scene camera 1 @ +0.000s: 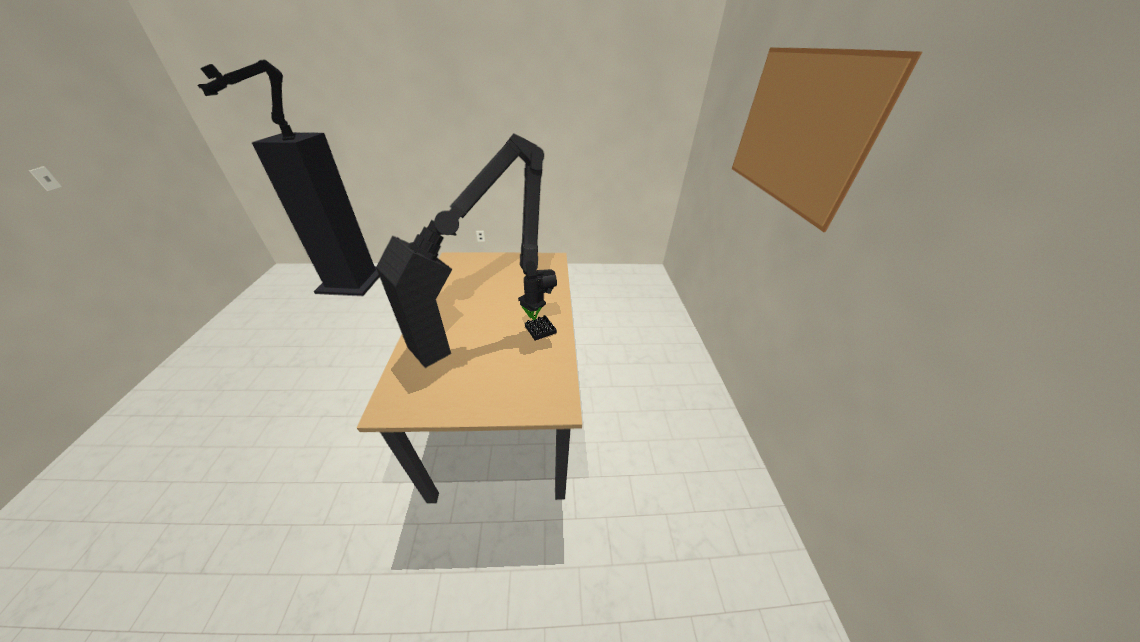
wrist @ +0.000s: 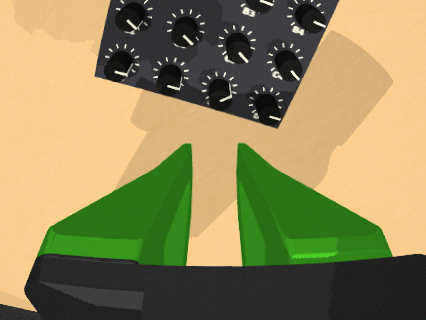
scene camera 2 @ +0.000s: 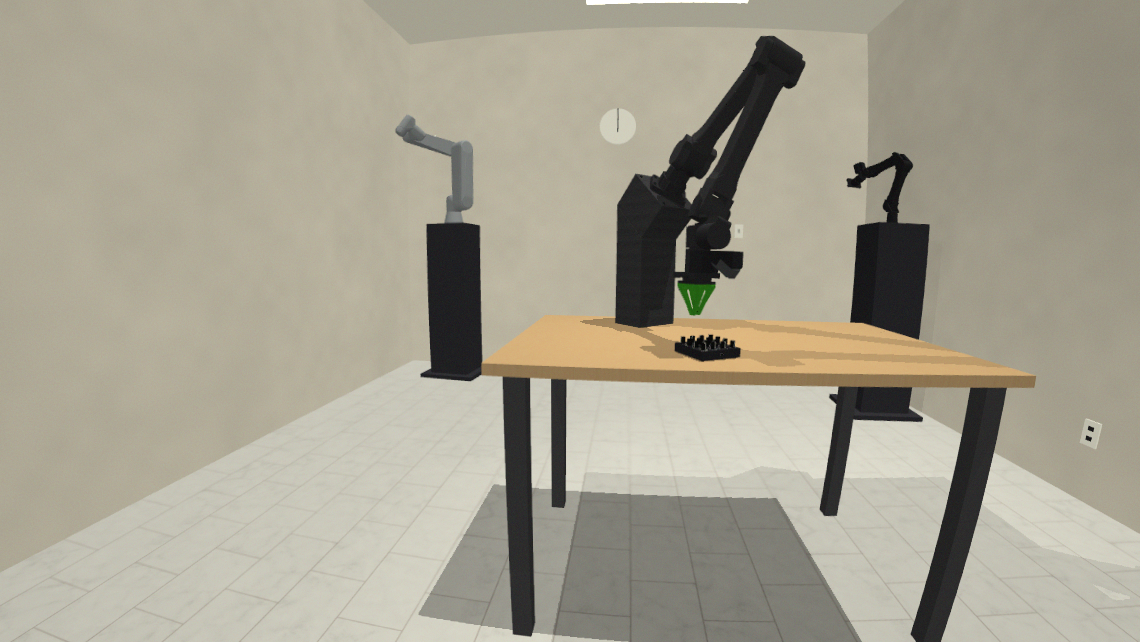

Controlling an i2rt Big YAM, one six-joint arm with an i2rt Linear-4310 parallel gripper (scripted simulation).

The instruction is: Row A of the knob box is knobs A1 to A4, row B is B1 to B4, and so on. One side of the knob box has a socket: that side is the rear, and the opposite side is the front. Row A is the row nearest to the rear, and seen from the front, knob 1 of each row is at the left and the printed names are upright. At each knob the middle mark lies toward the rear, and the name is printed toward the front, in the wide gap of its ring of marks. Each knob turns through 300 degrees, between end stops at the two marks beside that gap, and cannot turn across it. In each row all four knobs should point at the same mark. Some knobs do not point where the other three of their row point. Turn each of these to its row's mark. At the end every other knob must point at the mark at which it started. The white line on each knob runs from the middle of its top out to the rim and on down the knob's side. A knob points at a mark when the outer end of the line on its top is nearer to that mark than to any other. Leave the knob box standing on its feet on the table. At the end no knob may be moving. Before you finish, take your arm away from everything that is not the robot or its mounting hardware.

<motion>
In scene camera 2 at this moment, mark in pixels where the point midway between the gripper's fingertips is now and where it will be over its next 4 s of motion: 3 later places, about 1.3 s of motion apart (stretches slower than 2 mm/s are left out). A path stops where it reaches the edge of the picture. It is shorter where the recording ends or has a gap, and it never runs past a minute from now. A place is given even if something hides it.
My gripper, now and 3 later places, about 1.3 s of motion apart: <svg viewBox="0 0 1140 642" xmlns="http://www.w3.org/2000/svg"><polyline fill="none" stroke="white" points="694,315 692,328 692,332 689,337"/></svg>
</motion>
